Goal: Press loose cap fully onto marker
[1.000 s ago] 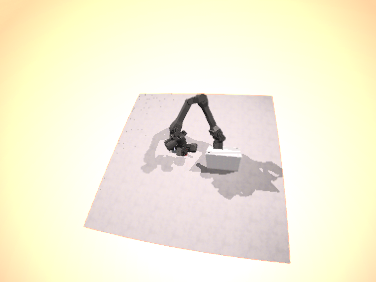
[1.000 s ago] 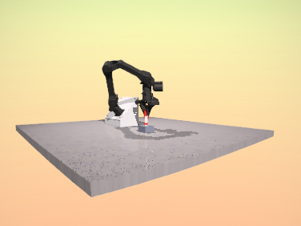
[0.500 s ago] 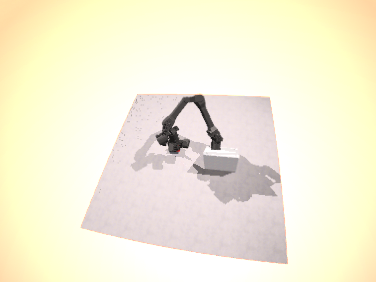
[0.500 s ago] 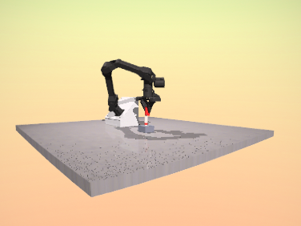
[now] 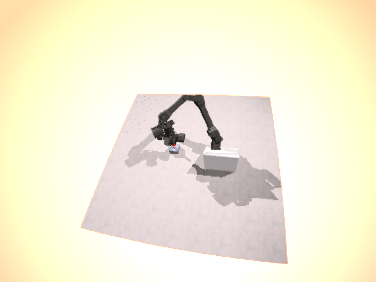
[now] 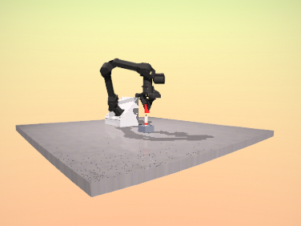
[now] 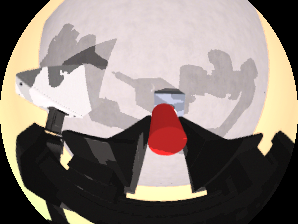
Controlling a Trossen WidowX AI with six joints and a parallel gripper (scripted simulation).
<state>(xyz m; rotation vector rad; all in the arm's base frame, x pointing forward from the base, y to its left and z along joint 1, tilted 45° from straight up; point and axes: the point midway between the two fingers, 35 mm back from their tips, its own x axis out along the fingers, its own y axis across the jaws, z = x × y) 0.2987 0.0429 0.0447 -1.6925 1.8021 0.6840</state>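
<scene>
The holder block lies 110 mm below my gripper tip, 20 mm to the right of it and 20 mm ahead of it. Also, from my gripper tip: red cap 10 mm above.
</scene>
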